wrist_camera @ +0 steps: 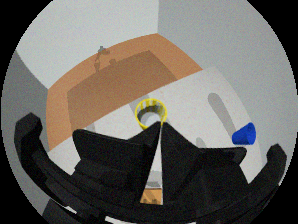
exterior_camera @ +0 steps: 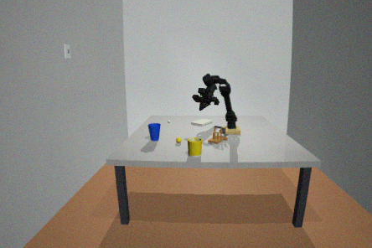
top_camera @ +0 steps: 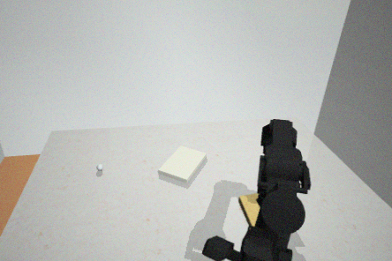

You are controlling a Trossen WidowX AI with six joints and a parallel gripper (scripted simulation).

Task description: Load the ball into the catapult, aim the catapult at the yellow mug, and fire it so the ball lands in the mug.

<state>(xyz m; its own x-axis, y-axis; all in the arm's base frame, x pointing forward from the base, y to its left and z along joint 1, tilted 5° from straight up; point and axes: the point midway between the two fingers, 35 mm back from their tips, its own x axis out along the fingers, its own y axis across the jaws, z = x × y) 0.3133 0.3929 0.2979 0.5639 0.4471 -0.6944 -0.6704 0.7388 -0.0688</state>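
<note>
My gripper tip is now 230 mm past the black ball, 260 mm to the left of it and 210 mm above it. The rest, counted from my gripper tip: yellow mug: 40 mm ahead, 70 mm to the left, 240 mm below; then catapult: 200 mm behind, 200 mm to the right, 220 mm below; then yellow ball: 130 mm ahead, 180 mm to the right, 250 mm below.
</note>
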